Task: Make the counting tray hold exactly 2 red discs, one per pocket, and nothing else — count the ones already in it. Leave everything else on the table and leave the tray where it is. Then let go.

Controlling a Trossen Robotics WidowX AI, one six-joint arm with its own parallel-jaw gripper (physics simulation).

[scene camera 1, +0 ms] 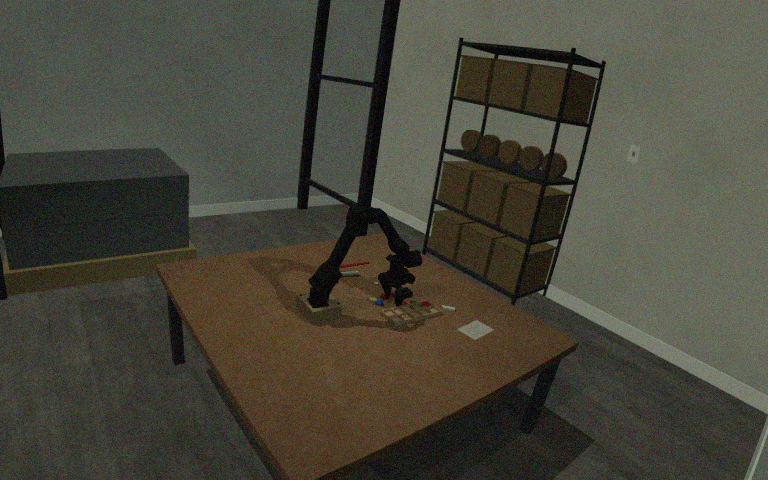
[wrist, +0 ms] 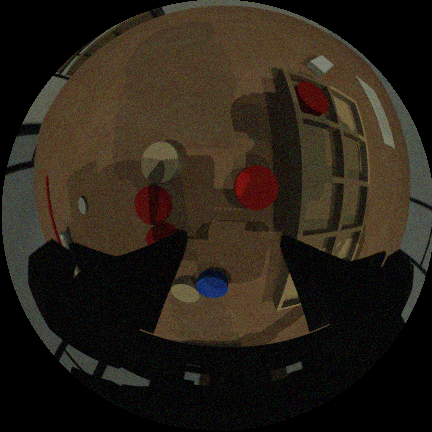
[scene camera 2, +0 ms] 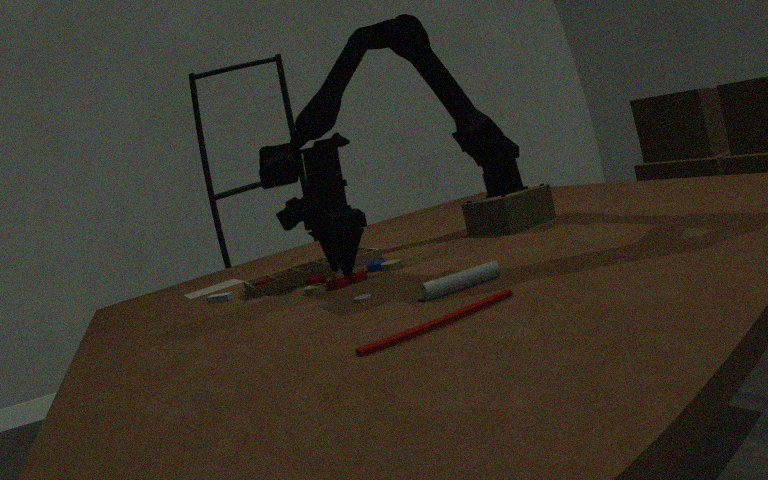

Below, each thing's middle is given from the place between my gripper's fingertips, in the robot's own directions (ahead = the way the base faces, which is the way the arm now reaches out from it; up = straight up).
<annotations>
Now: the wooden counting tray (wrist: 328,156) 3 cm ahead of my hand and 10 cm to the right of it. The rest, counted from my hand: blue disc (wrist: 212,283): 5 cm behind, 2 cm to the left; then red rod (scene camera 2: 368,349): 2 cm ahead, 39 cm to the left.
</annotations>
